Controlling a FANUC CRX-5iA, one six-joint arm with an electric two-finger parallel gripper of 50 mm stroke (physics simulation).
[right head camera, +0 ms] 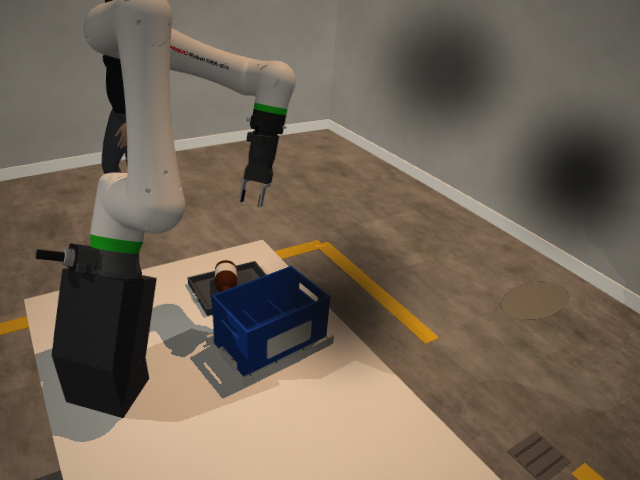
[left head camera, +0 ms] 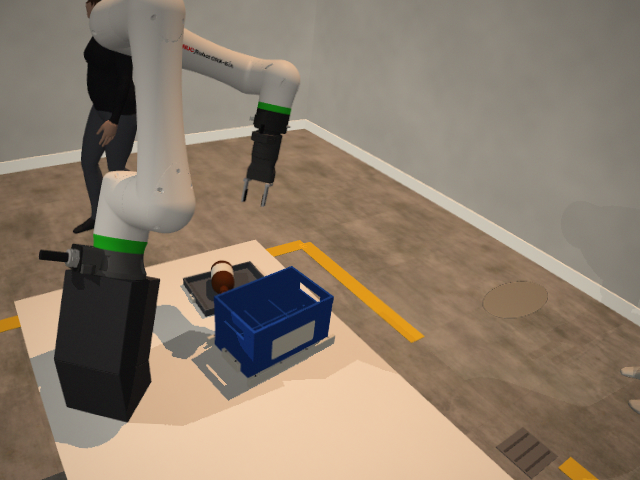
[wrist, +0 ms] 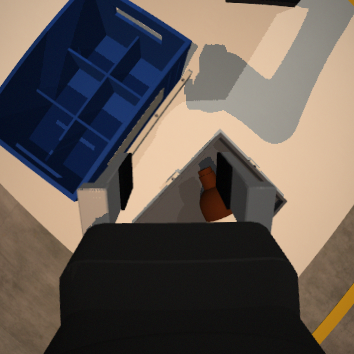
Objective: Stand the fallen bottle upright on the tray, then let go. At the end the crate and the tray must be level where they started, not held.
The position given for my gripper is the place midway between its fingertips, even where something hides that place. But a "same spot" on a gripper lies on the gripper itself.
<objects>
my gripper: right head camera; left head camera; wrist 174, 169
blue crate: right head camera 261, 321; left head camera 263, 322; wrist 88, 84
dark tray: right head camera; left head camera; wrist 179, 202
same spot on my gripper: (left head camera: 264, 156) = (right head camera: 260, 157)
same spot on dark tray: (left head camera: 200, 285) = (right head camera: 204, 284)
</objects>
